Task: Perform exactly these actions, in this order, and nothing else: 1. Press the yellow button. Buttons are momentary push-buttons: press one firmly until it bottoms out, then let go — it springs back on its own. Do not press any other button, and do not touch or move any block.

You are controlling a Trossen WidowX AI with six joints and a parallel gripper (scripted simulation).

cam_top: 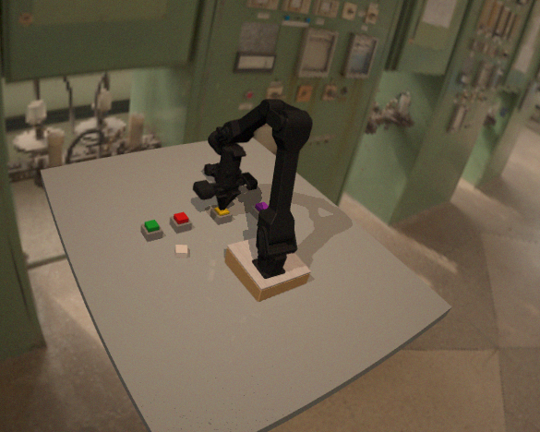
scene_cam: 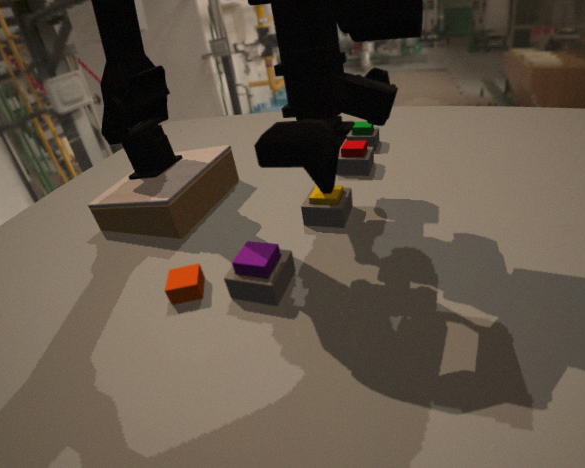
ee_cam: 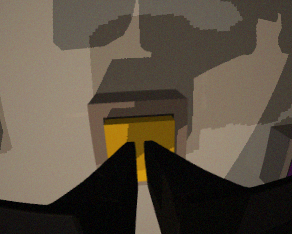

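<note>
My gripper tip is now 1 cm above the yellow button. Also, from my gripper tip: purple button: 13 cm to the right, 3 cm behind; then orange block: 16 cm to the right, 10 cm behind, 2 cm below; then red button: 13 cm to the left.
</note>
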